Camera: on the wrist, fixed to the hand. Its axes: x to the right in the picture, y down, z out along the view.
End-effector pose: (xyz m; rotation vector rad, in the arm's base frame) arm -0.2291 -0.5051 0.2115 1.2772 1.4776 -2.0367
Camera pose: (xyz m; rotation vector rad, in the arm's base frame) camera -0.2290 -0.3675 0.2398 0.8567 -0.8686 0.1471
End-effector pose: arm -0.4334 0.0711 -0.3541 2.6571 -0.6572 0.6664
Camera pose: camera -0.4316 0.1785 -0.2636 0.4091 2.6722 -0.0039
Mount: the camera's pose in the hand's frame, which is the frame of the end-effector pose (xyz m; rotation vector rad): 0.0096 -0.0738 -0.1191 -0.1414 -0.5180 2.9941
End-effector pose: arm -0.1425 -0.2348 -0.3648 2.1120 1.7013 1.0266
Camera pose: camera -0.2749 -0.2323 -0.3181 -1.8459 2.0013 -0.1118
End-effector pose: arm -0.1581 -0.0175 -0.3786 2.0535 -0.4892 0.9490
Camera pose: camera -0.1606 0.1219 -0.3617 0.2716 2.3224 -0.6925
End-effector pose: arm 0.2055 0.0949 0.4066 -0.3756 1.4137 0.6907
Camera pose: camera 0.1611 -0.0327 0.3684 -1.8009 -0.1844 -2.1372
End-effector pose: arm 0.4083 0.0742 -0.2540 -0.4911 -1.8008 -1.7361
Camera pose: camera 0.3729 -0.0509 -0.3072 -1.9033 0.3055 0.6071
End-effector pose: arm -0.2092 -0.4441 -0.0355 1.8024 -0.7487 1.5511
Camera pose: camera -0.2260 -0.3054 -0.0214 0.3743 1.7982 -0.4975
